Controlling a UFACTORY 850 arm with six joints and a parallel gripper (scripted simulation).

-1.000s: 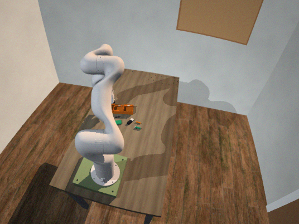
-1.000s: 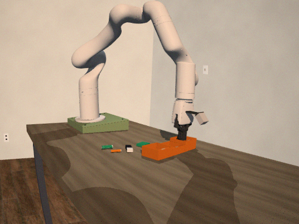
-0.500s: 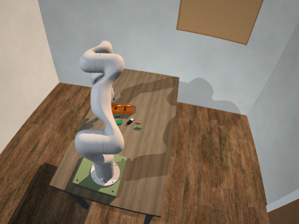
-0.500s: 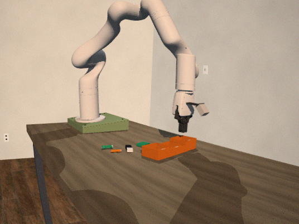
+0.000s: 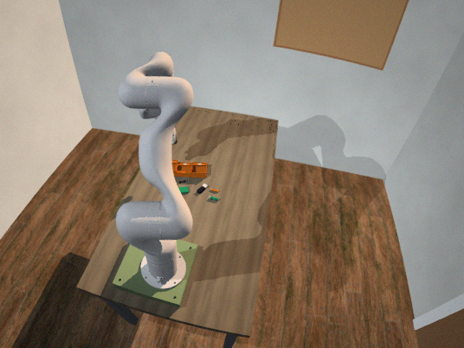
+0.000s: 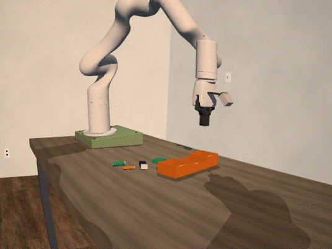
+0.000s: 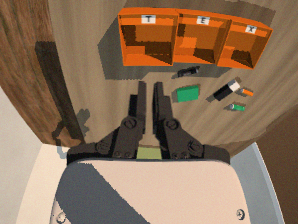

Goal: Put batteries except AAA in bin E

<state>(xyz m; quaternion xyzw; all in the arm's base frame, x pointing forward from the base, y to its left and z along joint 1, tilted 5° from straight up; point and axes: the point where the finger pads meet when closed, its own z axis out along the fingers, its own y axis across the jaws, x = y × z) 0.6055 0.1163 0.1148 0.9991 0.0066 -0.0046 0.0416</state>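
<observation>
Now: hand 270 mm to the left of the green battery, 170 mm past it and 170 mm above it. Also, from my hand: flat green block (170 mm below, 130 mm behind, 110 mm to the right); then small black cylinder (170 mm below, 90 mm to the right, 70 mm behind); then orange bin row (150 mm below, 80 mm to the right, 10 mm ahead).
</observation>
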